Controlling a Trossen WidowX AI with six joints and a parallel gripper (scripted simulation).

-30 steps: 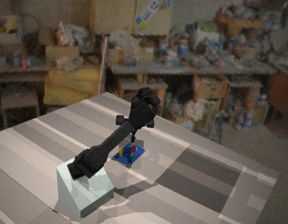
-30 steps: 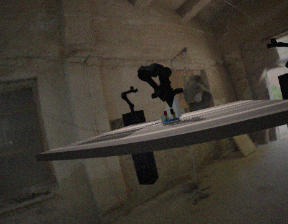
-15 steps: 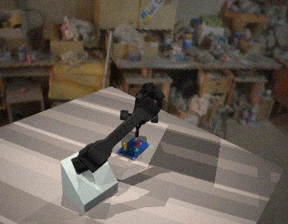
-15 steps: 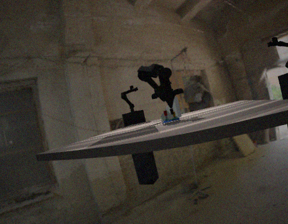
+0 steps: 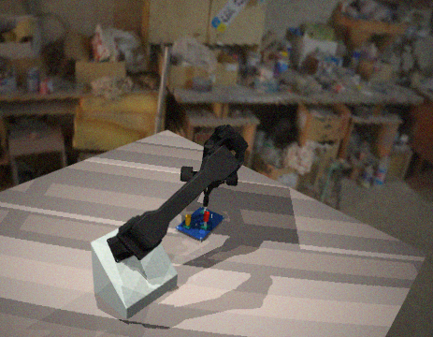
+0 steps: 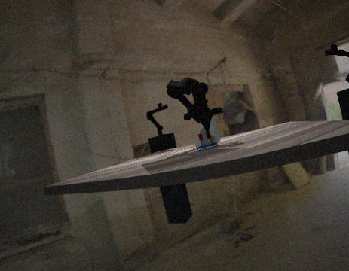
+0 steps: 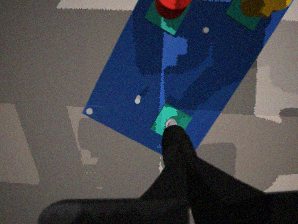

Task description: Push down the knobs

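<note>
My gripper tip is now 20 mm above the black knob. The rest, counted from my gripper tip: yellow knob: 100 mm behind, 20 mm to the right, 40 mm below.
</note>
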